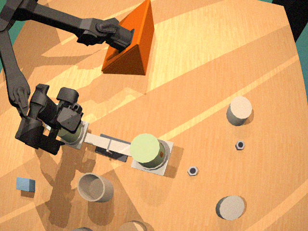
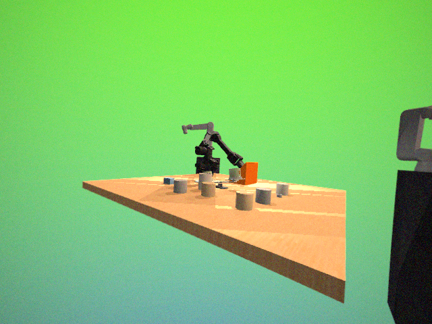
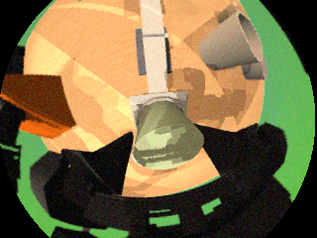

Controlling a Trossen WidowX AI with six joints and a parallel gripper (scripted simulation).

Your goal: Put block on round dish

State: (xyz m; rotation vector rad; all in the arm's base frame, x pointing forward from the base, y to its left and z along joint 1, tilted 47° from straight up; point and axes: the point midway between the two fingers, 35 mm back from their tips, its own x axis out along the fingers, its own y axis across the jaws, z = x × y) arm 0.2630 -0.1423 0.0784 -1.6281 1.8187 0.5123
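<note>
Now: the pale green block 1 cm below my gripper tip. The rest, counted from my gripper tip: blue block (21 cm ahead, 16 cm to the right, 3 cm below); then beige cup (16 cm ahead, 11 cm to the left, 1 cm below); then round white dish (5 cm behind, 9 cm to the right, 5 cm below).
</note>
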